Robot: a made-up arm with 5 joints. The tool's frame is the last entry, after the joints.
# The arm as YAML. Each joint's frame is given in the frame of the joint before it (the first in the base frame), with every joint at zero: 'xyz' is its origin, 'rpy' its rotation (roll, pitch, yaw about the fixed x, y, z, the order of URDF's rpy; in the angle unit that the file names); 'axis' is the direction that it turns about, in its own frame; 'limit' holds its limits. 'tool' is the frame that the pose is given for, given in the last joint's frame.
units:
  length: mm
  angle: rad
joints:
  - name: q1
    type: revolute
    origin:
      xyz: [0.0, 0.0, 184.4]
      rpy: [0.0, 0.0, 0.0]
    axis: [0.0, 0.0, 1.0]
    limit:
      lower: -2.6
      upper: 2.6
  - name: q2
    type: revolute
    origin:
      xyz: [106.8, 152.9, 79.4]
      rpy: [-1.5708, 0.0, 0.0]
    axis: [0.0, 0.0, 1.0]
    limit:
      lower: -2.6
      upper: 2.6
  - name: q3
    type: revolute
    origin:
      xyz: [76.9, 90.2, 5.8]
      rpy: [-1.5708, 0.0, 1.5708]
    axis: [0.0, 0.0, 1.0]
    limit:
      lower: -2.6
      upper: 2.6
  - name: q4
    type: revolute
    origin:
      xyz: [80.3, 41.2, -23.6]
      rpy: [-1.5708, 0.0, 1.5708]
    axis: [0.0, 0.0, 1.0]
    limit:
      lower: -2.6
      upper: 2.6
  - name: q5
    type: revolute
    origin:
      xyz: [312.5, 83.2, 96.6]
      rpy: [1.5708, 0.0, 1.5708]
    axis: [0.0, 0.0, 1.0]
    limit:
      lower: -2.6
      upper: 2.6
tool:
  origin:
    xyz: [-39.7, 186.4, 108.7]
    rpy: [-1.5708, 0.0, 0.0]
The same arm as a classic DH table. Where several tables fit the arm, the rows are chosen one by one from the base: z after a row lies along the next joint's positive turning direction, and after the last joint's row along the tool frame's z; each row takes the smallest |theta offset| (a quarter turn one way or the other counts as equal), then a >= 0, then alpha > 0; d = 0 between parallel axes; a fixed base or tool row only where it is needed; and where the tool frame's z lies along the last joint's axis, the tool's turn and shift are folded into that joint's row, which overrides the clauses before.
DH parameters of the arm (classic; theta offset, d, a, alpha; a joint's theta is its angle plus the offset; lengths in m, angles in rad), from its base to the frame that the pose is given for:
q1: 0 0.2638 0.1068 -1.5708
q2: 1.5708 0.1587 0.0902 -1.5708
q3: 1.5708 -0.1005 0.0412 -1.5708
q4: 1.5708 0.0163 0.0832 1.5708
q5: 0 0.4212 -0.0397 -1.5708
tool (fixed): 0 0.1864 0 0
Joint limits (rad, base to tool): -2.6..2.6 -2.6..2.6 -2.6..2.6 -2.6..2.6 -2.6..2.6

